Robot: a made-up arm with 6 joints.
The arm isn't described. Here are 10 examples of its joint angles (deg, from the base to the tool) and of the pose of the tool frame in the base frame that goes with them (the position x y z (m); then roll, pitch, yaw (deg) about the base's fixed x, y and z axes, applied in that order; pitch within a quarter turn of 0, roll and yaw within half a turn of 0).
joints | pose
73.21 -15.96 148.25 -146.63 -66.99 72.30 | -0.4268 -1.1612 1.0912 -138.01 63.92 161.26
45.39 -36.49 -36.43 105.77 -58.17 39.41 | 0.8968 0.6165 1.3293 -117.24 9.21 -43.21
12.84 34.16 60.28 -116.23 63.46 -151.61 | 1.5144 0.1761 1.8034 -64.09 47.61 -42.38
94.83 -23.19 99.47 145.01 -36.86 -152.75 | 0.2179 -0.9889 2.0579 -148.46 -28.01 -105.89
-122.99 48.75 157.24 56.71 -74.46 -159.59 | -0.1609 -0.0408 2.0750 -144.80 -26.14 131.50
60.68 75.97 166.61 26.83 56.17 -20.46 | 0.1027 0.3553 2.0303 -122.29 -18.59 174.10
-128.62 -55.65 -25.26 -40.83 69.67 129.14 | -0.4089 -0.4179 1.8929 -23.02 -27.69 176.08
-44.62 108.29 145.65 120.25 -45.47 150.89 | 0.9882 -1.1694 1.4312 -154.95 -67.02 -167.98
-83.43 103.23 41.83 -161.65 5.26 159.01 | 0.1622 -1.5299 -0.5683 80.03 49.08 -17.68
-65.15 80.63 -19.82 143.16 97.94 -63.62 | 0.3011 -0.4554 -0.4463 74.94 -48.40 102.54
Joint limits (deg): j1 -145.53..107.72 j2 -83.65..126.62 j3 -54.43..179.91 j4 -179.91..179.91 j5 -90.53..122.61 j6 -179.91..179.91
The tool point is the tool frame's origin. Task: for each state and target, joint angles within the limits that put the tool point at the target. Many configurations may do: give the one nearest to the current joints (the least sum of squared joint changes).
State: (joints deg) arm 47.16 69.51 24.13 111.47 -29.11 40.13
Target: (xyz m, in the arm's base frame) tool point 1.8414 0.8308 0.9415
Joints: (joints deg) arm 27.15 68.08 62.91 120.17 -12.41 41.08
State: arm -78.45 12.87 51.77 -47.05 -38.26 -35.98
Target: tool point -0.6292 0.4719 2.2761
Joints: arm -31.04 -31.34 78.82 -56.24 1.43 -37.99
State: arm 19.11 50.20 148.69 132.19 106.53 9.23
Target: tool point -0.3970 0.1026 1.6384
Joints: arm 3.03 38.20 179.91 122.99 122.01 10.51
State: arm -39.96 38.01 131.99 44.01 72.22 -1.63
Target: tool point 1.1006 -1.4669 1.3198
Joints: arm -58.01 83.36 99.91 46.84 69.40 -1.86
